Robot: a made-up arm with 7 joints.
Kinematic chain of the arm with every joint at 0, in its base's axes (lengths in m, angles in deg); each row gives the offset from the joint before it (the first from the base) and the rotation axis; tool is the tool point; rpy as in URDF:
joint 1: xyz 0 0 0.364 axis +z
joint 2: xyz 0 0 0 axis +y
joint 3: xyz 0 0 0.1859 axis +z
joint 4: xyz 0.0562 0 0 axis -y
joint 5: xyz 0.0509 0 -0.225 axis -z
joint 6: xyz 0 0 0 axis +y
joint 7: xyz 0.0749 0 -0.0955 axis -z
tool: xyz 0 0 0 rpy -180 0 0
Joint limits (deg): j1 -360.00..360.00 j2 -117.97..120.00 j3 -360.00..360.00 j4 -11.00..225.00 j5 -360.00..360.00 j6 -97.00..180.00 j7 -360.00..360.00
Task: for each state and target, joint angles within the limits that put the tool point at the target. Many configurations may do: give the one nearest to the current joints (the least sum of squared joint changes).
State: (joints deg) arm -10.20 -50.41 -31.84 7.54 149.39 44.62 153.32
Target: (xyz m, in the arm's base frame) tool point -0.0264 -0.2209 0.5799
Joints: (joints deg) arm -36.99 -77.91 -41.79 32.48 150.77 50.67 153.32
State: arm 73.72 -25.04 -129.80 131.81 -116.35 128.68 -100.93
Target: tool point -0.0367 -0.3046 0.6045
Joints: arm 74.58 -25.51 -129.35 126.59 -104.81 157.02 -100.93
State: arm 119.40 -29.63 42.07 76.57 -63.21 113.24 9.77
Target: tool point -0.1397 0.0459 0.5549
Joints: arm 125.47 -46.27 44.50 56.54 -49.62 134.35 9.77
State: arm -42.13 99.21 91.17 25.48 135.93 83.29 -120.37
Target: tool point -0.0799 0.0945 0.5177
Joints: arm -17.28 100.25 123.42 -4.56 122.02 84.18 -120.37
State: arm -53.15 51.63 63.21 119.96 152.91 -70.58 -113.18
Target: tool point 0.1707 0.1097 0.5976
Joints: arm -35.59 12.19 89.76 127.08 164.61 -95.83 -113.18
